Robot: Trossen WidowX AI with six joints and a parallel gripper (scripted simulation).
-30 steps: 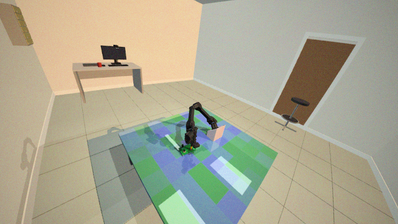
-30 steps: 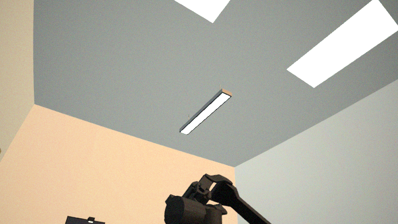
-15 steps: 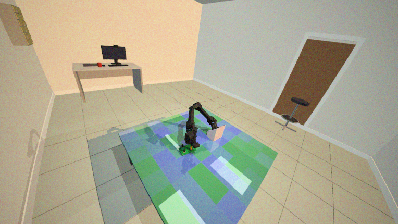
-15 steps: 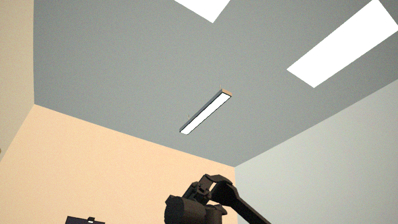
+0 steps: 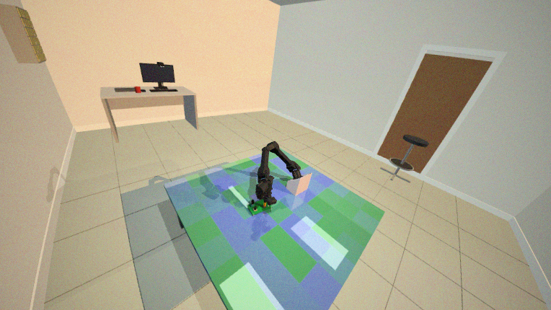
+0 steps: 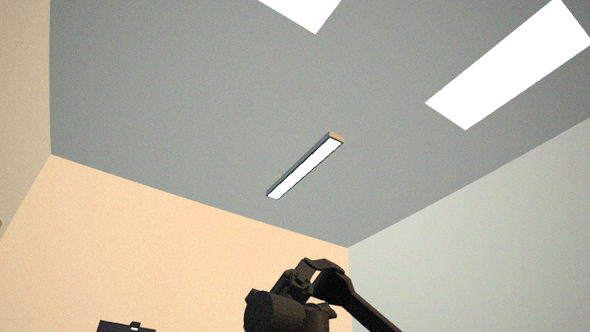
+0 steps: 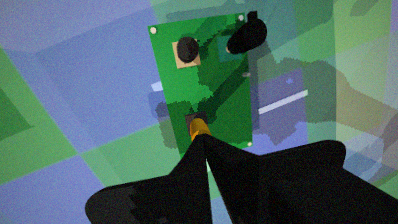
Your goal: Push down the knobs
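My gripper tip is now 20 mm above the orange knob.
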